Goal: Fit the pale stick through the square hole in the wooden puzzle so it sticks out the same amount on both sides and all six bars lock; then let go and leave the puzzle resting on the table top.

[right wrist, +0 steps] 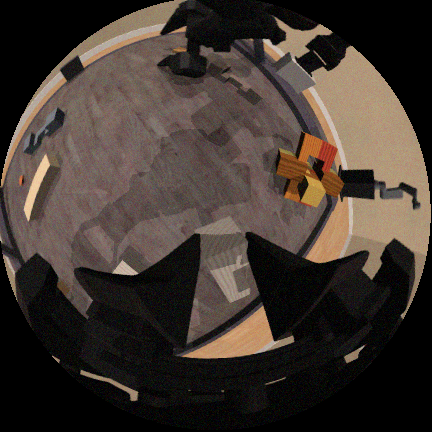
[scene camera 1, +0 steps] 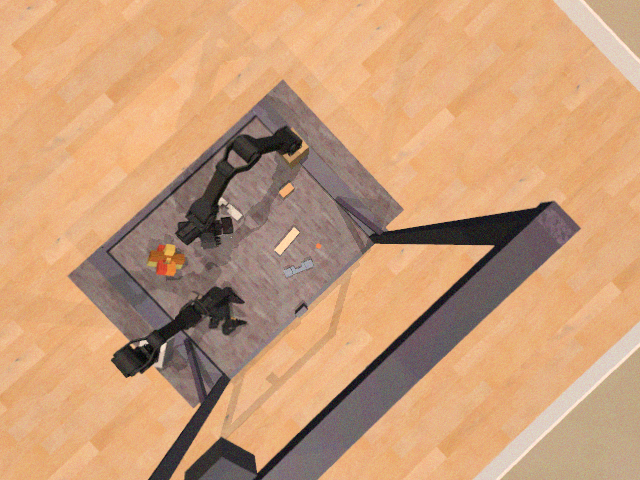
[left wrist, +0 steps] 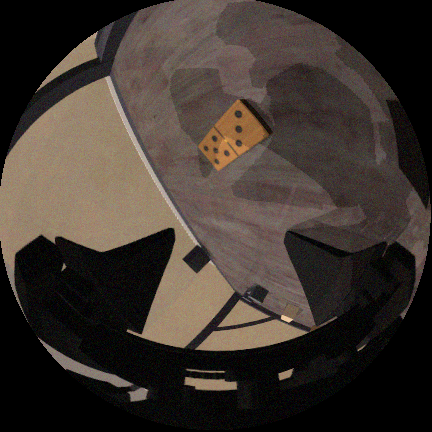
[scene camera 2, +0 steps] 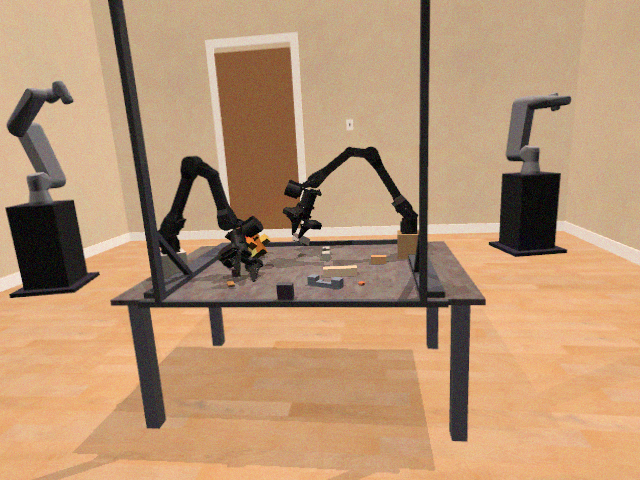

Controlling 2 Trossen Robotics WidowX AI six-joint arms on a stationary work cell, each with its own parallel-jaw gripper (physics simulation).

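The wooden puzzle, made of orange, red, yellow and brown bars, rests on the table near its edge; its square hole shows in the right wrist view. A pale tan stick lies flat mid-table, far from both grippers. My right gripper hangs above the table, shut on a pale grey-white notched wooden bar. A similar pale piece lies on the table beside it. My left gripper is open and empty, low over the table near the puzzle.
An orange domino lies under the left gripper. A grey notched block, a small orange disc, an orange block and a dark cube lie on the table. Frame posts stand at the corners.
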